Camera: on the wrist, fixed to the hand. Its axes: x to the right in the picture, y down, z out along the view.
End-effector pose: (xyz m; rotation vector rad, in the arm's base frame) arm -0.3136 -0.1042 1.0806 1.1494 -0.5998 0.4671
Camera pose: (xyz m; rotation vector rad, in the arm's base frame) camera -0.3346 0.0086 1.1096 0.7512 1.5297 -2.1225
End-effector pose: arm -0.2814 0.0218 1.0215 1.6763 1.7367 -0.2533
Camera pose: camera -0.2451 0.0928 1.1090 1.9730 -1.8855 0.9929
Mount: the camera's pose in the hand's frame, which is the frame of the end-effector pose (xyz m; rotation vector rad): 0.0076 0.0723 -0.0934 -0.0165 -0.0601 3.1158
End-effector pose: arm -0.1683 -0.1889 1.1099 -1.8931 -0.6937 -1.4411
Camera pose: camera -0.1709 -0.3067 1.1214 -0.6785 1.6970 0.7855
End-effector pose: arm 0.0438 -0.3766 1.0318 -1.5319 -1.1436 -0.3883
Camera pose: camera 0.1372 -0.4490 1.0260 -1.4280 1.8121 1.6254
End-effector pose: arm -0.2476 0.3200 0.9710 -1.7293 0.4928 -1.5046
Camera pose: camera -0.3209 0.2415 0.9212 0.3985 1.5734 0.9162
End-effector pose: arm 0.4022 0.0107 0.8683 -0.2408 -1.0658 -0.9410
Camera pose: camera 0.5175 -0.0044 0.8464 -1.2511 0.2292 1.8588
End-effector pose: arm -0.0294 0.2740 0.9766 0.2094 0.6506 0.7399
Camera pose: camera -0.1232 0.3276 0.9283 -0.8214 0.3002 -2.2934
